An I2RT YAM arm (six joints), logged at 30 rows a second.
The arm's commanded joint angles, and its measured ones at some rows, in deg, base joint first. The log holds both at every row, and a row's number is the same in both.
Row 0, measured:
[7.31 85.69 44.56 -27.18 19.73 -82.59]
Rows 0 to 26, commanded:
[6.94 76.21 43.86 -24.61 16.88 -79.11]
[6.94 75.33 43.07 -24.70 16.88 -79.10]
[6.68 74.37 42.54 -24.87 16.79 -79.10]
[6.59 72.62 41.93 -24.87 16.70 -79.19]
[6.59 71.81 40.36 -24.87 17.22 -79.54]
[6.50 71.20 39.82 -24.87 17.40 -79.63]
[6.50 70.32 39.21 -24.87 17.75 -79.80]
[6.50 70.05 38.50 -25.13 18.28 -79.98]
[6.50 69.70 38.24 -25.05 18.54 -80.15]
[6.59 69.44 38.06 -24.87 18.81 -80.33]
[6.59 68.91 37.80 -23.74 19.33 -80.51]
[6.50 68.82 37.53 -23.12 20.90 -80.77]
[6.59 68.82 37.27 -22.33 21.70 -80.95]
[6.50 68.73 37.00 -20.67 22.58 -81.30]
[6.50 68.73 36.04 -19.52 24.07 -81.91]
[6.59 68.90 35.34 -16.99 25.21 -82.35]
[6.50 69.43 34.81 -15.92 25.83 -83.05]
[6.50 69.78 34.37 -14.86 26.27 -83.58]
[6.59 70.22 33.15 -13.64 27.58 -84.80]
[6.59 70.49 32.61 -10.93 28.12 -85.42]
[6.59 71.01 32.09 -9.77 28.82 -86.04]
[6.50 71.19 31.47 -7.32 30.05 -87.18]
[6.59 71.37 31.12 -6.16 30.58 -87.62]
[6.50 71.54 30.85 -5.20 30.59 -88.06]
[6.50 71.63 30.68 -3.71 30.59 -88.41]
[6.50 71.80 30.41 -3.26 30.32 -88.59]
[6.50 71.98 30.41 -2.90 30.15 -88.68]
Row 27, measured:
[6.72 71.96 31.00 -9.76 28.08 -86.70]
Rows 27 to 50, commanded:
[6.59 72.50 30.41 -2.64 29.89 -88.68]
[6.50 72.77 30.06 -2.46 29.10 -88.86]
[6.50 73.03 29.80 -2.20 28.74 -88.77]
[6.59 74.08 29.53 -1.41 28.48 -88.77]
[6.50 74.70 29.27 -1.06 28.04 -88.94]
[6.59 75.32 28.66 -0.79 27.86 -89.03]
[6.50 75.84 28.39 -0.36 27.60 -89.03]
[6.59 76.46 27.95 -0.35 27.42 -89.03]
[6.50 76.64 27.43 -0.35 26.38 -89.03]
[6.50 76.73 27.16 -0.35 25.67 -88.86]
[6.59 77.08 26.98 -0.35 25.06 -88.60]
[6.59 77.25 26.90 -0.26 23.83 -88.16]
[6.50 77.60 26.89 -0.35 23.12 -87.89]
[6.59 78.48 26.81 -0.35 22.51 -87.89]
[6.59 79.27 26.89 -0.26 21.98 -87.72]
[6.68 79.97 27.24 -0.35 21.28 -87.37]
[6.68 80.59 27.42 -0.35 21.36 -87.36]
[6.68 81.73 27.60 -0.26 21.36 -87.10]
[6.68 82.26 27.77 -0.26 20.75 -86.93]
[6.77 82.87 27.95 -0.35 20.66 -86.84]
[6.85 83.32 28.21 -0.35 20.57 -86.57]
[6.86 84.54 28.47 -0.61 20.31 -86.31]
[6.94 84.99 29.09 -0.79 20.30 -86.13]
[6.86 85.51 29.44 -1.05 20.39 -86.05]
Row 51, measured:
[6.61 83.00 28.73 2.59 24.97 -88.71]
